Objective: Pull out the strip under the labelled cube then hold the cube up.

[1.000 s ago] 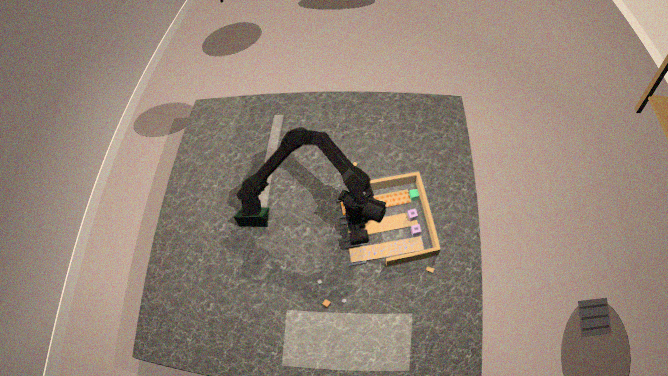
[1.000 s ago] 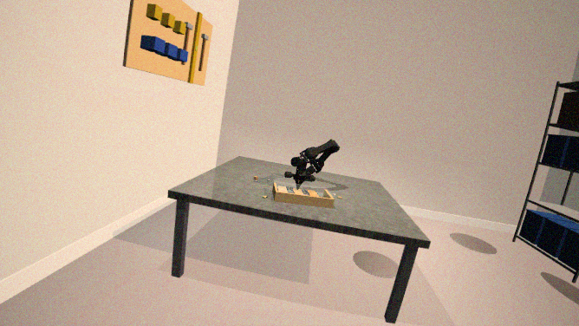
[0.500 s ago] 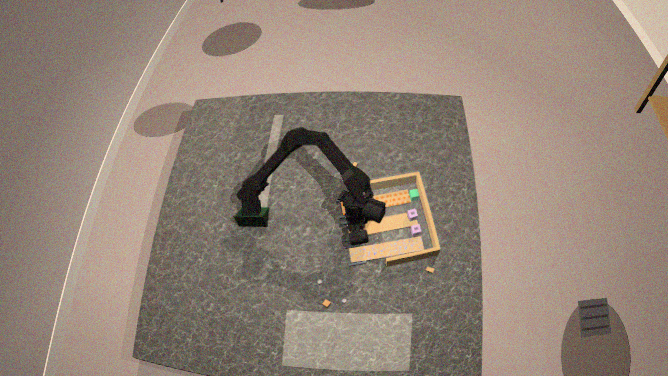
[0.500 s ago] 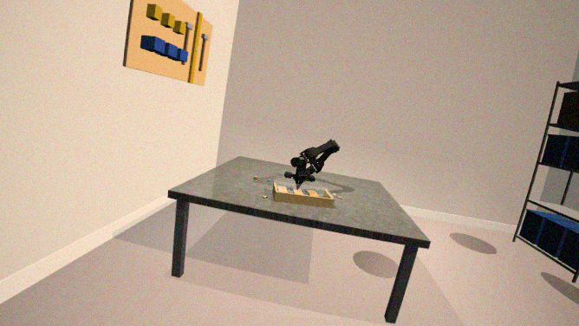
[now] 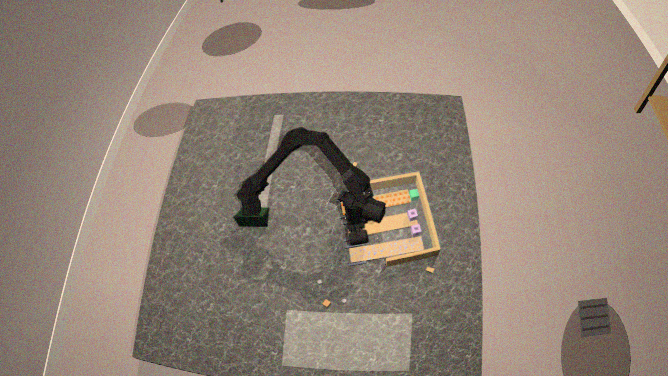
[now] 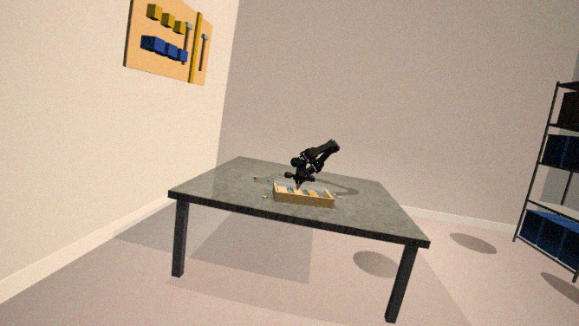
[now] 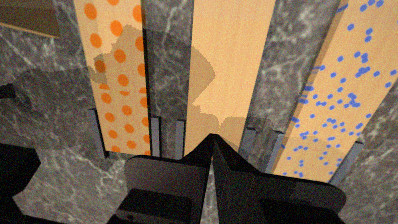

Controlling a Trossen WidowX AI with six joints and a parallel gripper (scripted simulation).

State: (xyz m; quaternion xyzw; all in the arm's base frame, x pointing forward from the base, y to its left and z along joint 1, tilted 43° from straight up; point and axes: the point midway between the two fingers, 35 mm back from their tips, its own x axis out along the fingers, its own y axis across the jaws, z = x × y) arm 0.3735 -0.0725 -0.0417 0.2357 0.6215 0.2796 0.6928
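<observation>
The plain strip is 100 mm ahead of my gripper tip and 10 mm to the left of it.
</observation>
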